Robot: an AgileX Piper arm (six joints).
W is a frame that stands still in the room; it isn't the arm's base.
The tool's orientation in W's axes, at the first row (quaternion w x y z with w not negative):
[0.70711, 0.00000, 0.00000, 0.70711]
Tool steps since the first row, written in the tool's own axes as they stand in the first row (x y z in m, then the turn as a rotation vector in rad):
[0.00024, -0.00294, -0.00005, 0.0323, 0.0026, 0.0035]
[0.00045, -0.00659, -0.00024, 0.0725, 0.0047, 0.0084]
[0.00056, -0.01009, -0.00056, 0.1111, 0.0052, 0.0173]
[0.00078, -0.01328, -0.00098, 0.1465, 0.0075, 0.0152]
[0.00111, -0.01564, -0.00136, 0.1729, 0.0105, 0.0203]
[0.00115, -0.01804, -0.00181, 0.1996, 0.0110, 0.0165]
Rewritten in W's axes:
[0.00294, 0.00024, -0.00005, -0.0026, 0.0323, 0.0035]
[0.00659, 0.00045, -0.00024, -0.0047, 0.0725, 0.0084]
[0.01009, 0.00056, -0.00056, -0.0052, 0.1111, 0.0173]
[0.01328, 0.00078, -0.00098, -0.0075, 0.1465, 0.0152]
[0.01564, 0.00111, -0.00136, -0.0105, 0.1729, 0.0203]
[0.01804, 0.00115, -0.00181, -0.0110, 0.1996, 0.0165]

